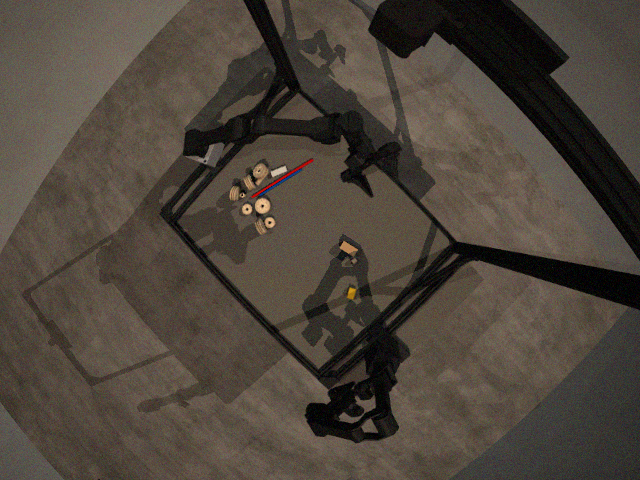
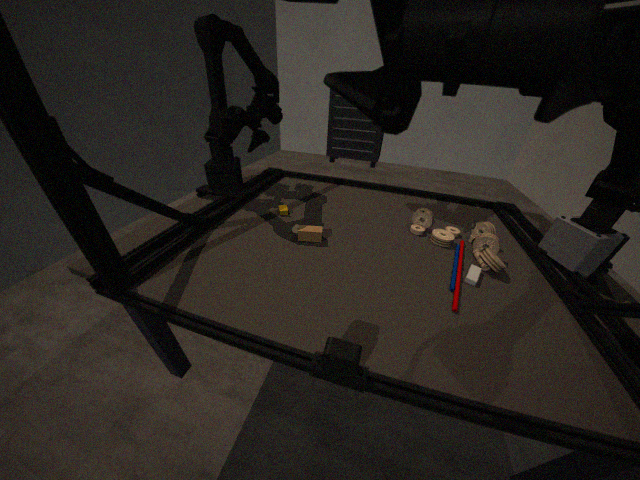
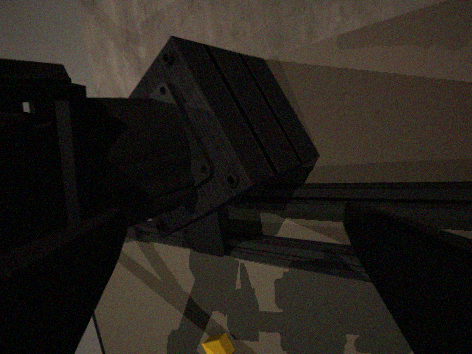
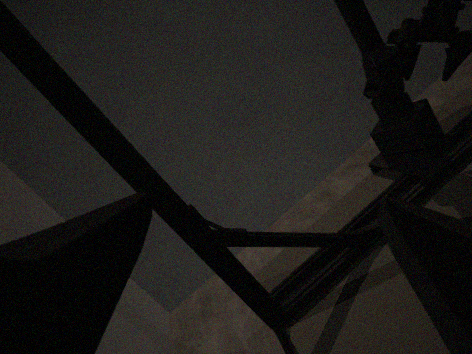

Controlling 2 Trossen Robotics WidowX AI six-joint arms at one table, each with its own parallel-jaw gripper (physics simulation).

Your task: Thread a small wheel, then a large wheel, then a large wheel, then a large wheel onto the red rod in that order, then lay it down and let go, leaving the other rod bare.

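Places are measured from the left arm's base along level axes (x left, y back, z up), in centimetres.
Where they show: left gripper, fingertip midpoint: [image 1: 362,380] [image 2: 241,146] [image 3: 236,216] [image 4: 425,80]; right gripper, fingertip midpoint: [image 1: 384,190] [image 2: 306,42] [image 4: 265,205]; left arm's base, link origin: [image 1: 384,367] [image 2: 222,160] [image 3: 164,150] [image 4: 397,116]; right arm's base, link origin: [image 1: 200,147] [image 2: 592,226].
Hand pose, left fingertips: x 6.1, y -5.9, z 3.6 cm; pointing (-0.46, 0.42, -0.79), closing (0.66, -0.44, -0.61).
Each offset is from my left fingertips to the centre of the thing.
The red rod @[dx -56.9, dy -54.3, dz -13.9 cm] [image 1: 283,177] [image 2: 458,278] lies flat on the table with the blue rod @[dx -55.3, dy -54.4, dz -13.9 cm] [image 1: 270,188] [image 2: 454,267] close alongside it. Both are bare. Several wooden wheels lie scattered around their far end, among them a large wheel @[dx -44.7, dy -57.3, dz -13.3 cm] [image 1: 262,206] [image 2: 443,235] and a small wheel [image 1: 247,209] [image 2: 418,230]. My right gripper [image 1: 358,183] is open and empty. It hangs high over the table edge, apart from the rods. My left gripper [image 2: 258,138] is open and empty. It is raised beside its base, far from the wheels.
A white block @[dx -59.0, dy -56.3, dz -13.7 cm] [image 1: 279,170] [image 2: 472,274] lies next to the rods. A tan block @[dx -41.2, dy -21.8, dz -12.8 cm] [image 1: 349,248] [image 2: 310,233] and a yellow cube @[dx -25.9, dy -14.9, dz -13.6 cm] [image 1: 351,293] [image 2: 283,210] [image 3: 218,344] lie near the left arm's side. A black frame [image 1: 237,295] [image 2: 223,333] borders the table.
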